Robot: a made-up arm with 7 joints. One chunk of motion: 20 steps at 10 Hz.
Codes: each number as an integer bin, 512 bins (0 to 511) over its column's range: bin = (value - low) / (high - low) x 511, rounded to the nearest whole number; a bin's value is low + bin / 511 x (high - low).
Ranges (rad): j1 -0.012..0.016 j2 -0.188..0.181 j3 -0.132..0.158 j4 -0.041..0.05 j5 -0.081..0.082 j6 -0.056..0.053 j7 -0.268..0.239
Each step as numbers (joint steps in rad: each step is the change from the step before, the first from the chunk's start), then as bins.
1 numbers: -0.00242 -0.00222 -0.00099 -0.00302 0.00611 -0.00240 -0.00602
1 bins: 175 257 231 213 273 251 264
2 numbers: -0.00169 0.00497 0.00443 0.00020 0.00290 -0.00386 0.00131
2 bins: 188 267 240 231 263 244 271
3 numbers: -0.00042 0.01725 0.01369 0.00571 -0.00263 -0.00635 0.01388
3 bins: 211 284 257 262 246 233 284
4 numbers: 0.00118 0.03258 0.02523 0.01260 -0.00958 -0.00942 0.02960
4 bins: 241 305 277 301 224 218 300
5 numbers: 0.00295 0.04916 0.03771 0.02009 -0.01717 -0.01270 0.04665
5 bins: 273 328 299 343 200 203 317
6 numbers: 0.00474 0.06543 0.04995 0.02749 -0.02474 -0.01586 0.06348
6 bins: 306 351 321 385 176 188 334
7 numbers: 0.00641 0.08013 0.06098 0.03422 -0.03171 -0.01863 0.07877
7 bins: 336 371 340 422 155 175 350
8 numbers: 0.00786 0.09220 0.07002 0.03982 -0.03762 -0.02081 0.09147
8 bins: 362 388 356 454 136 165 362
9 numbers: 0.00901 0.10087 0.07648 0.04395 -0.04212 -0.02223 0.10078
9 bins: 383 400 367 477 122 158 372
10 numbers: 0.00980 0.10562 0.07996 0.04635 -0.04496 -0.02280 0.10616
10 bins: 398 407 373 491 113 156 377
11 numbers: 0.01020 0.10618 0.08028 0.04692 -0.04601 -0.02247 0.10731
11 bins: 405 407 374 494 110 157 378
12 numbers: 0.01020 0.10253 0.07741 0.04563 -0.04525 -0.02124 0.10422
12 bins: 405 402 369 486 112 163 375
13 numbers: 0.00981 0.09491 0.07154 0.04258 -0.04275 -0.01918 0.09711
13 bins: 398 392 359 469 120 173 368
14 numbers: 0.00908 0.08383 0.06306 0.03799 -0.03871 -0.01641 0.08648
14 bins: 385 376 344 444 133 186 357
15 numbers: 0.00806 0.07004 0.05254 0.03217 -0.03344 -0.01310 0.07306
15 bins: 366 357 325 411 149 201 344
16 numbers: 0.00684 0.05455 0.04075 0.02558 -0.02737 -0.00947 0.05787
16 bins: 344 336 304 374 168 218 328
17 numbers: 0.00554 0.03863 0.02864 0.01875 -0.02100 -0.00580 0.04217
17 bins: 320 314 283 336 188 235 313
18 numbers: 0.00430 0.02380 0.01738 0.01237 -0.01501 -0.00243 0.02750
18 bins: 297 293 263 300 207 251 298
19 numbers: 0.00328 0.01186 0.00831 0.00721 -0.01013 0.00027 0.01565
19 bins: 279 277 247 271 222 264 286
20 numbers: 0.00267 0.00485 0.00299 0.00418 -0.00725 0.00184 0.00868
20 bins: 268 267 238 254 231 271 279
